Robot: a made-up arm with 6 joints. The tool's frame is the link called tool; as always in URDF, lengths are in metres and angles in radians.
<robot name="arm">
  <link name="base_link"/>
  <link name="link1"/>
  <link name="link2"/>
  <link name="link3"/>
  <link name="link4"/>
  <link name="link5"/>
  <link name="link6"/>
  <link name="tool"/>
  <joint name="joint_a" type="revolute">
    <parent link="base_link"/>
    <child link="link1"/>
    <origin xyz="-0.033 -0.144 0.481" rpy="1.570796 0 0"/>
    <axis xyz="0 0 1"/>
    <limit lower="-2.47" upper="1.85" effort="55" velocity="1.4"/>
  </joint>
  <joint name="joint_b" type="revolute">
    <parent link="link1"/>
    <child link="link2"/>
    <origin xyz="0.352 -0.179 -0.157" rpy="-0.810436 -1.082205 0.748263"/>
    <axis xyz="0 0 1"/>
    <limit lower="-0.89" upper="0.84" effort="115" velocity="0.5"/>
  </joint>
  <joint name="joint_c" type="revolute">
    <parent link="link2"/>
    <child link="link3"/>
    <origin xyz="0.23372 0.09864 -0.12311" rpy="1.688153 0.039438 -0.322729"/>
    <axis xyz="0 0 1"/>
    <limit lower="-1.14" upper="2.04" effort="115" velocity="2.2"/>
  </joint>
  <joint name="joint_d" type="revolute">
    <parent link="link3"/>
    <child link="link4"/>
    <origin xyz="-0.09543 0.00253 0.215" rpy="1.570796 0 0.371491"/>
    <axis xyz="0 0 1"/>
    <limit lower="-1.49" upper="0.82" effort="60" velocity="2.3"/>
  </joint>
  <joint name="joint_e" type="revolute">
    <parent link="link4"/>
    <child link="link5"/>
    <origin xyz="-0.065 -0.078 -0.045" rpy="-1.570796 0 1.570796"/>
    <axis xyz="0 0 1"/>
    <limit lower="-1.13" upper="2.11" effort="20" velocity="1.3"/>
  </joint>
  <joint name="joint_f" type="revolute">
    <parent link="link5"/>
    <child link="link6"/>
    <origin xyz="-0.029 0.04 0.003" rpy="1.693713 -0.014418 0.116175"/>
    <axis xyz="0 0 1"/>
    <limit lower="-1.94" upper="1.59" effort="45" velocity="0.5"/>
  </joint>
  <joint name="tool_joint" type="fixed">
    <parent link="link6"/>
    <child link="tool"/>
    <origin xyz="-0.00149 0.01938 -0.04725" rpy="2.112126 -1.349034 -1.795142"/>
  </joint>
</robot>
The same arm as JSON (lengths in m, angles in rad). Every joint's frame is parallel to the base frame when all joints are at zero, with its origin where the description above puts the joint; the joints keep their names.
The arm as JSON. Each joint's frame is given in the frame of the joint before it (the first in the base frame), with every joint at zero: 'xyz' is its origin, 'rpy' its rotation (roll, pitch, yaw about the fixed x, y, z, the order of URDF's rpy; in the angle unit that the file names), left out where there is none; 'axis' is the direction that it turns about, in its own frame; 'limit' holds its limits. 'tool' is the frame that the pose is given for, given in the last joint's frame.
{"units": {"length": "m", "angle": "rad"}, "joints": [{"name": "joint_a", "type": "revolute", "origin": {"xyz": [-0.033, -0.144, 0.481]}, "axis": [0.0, -1.0, 0.0], "limit": {"lower": -2.47, "upper": 1.85}}, {"name": "joint_b", "type": "revolute", "origin": {"xyz": [0.352, 0.157, -0.179]}, "axis": [-0.938971, -0.32349, 0.116996], "limit": {"lower": -0.89, "upper": 0.84}}, {"name": "joint_c", "type": "revolute", "origin": {"xyz": [0.196, -0.133, 0.153]}, "axis": [0.0, 0.0, -1.0], "limit": {"lower": -1.14, "upper": 2.04}}, {"name": "joint_d", "type": "revolute", "origin": {"xyz": [-0.037, 0.088, -0.215]}, "axis": [1.0, 0.0, 0.0], "limit": {"lower": -1.49, "upper": 0.82}}, {"name": "joint_e", "type": "revolute", "origin": {"xyz": [-0.045, 0.065, 0.078]}, "axis": [0.0, 1.0, 0.0], "limit": {"lower": -1.13, "upper": 2.11}}, {"name": "joint_f", "type": "revolute", "origin": {"xyz": [-0.04, 0.003, 0.029]}, "axis": [0.98556, -0.122595, -0.116795], "limit": {"lower": -1.94, "upper": 1.59}}], "tool": {"origin": {"xyz": [-0.044, 0.025, 0.007], "rpy": [0.2972, 0.0654, -0.3403]}}}
